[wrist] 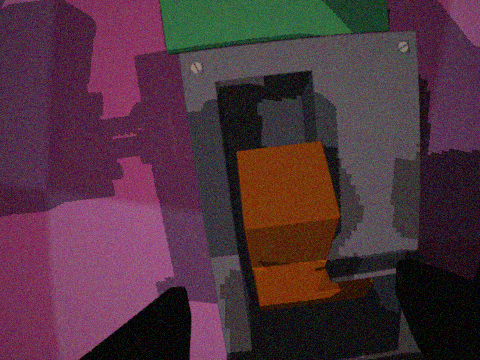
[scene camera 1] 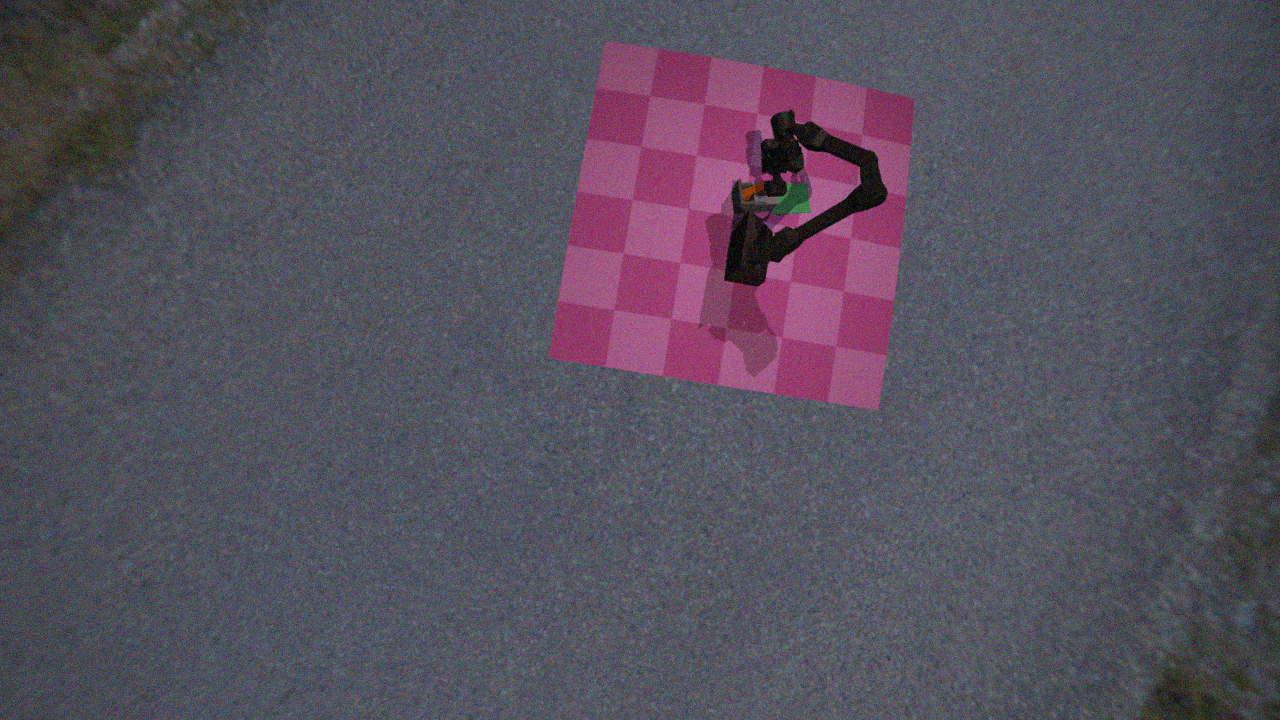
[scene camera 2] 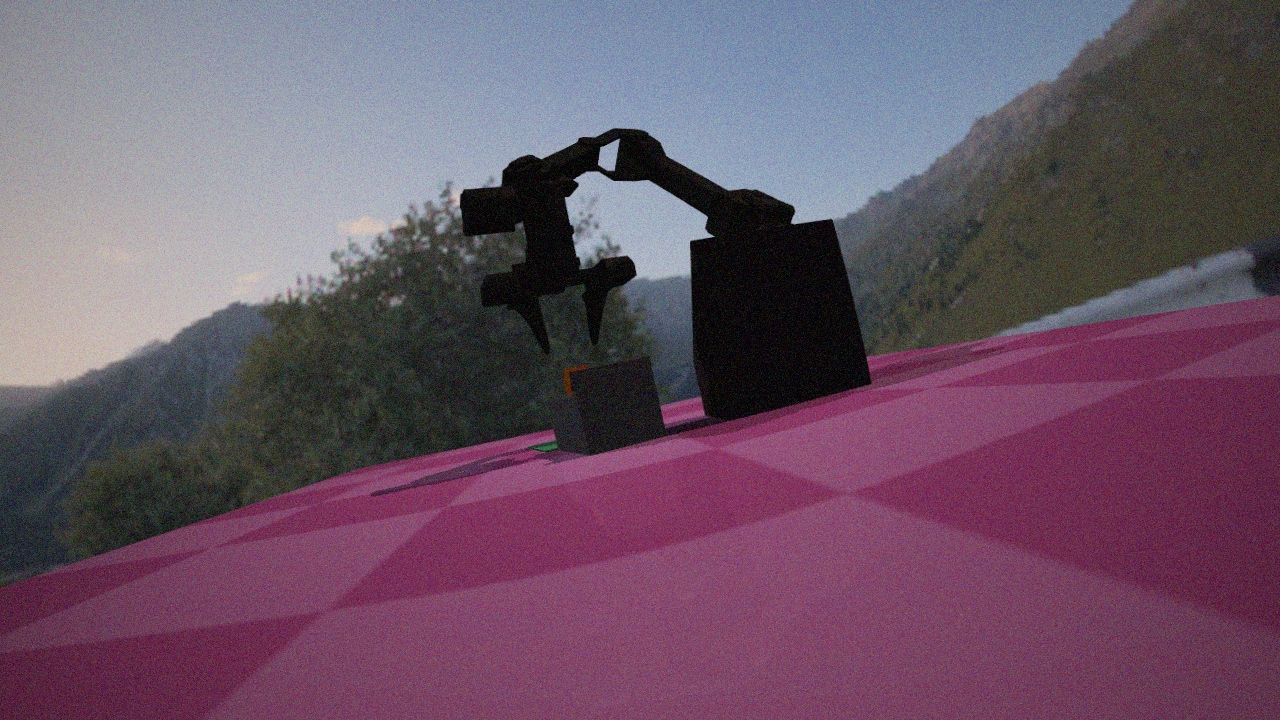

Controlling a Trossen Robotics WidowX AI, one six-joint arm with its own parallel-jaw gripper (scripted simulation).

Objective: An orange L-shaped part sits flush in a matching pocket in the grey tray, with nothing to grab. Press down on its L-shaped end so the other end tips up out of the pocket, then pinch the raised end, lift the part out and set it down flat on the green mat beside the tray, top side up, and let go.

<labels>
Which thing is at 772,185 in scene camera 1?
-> The gripper.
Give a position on an orange L-shaped part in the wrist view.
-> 290,211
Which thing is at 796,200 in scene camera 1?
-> A green mat.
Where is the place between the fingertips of the gripper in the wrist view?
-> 293,290
</labels>
